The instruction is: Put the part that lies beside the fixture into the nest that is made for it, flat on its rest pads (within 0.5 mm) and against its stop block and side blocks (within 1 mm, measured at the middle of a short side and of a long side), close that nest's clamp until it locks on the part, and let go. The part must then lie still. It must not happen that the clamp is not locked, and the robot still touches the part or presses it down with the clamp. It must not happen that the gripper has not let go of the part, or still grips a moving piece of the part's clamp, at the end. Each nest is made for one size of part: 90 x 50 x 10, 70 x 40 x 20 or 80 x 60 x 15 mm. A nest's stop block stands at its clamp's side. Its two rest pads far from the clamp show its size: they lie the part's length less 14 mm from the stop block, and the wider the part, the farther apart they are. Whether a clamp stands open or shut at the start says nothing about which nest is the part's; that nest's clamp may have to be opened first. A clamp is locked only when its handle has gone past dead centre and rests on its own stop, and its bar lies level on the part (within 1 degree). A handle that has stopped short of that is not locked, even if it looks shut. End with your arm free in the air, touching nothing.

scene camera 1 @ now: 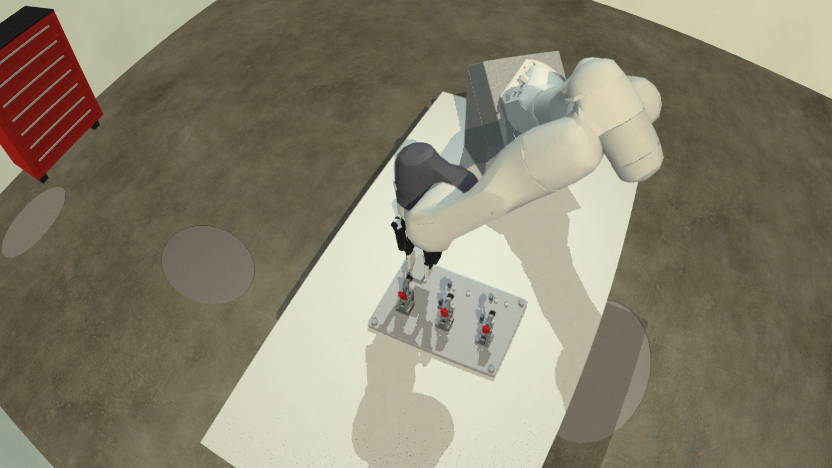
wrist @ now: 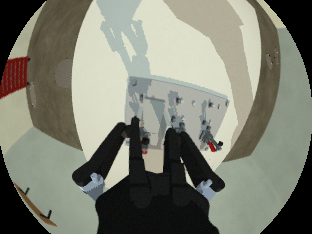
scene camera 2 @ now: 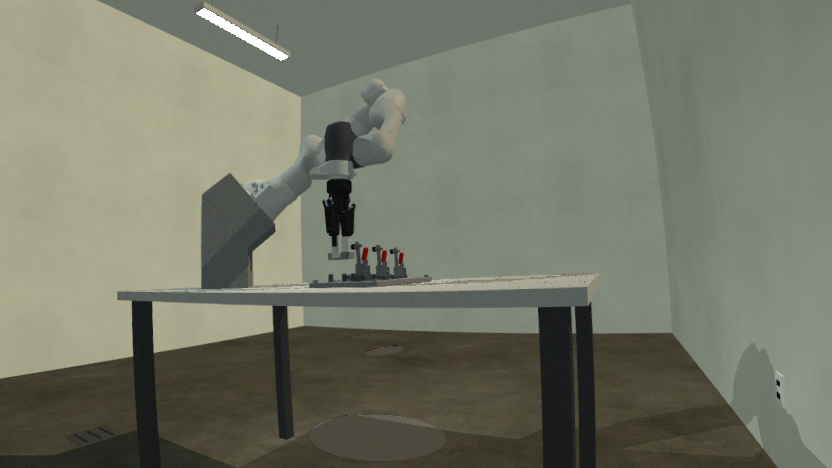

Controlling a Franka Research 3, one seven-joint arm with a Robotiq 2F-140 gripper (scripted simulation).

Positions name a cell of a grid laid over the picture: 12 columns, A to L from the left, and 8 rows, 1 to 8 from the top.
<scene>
my gripper: scene camera 1 G5; wrist F4; scene camera 2 E5
</scene>
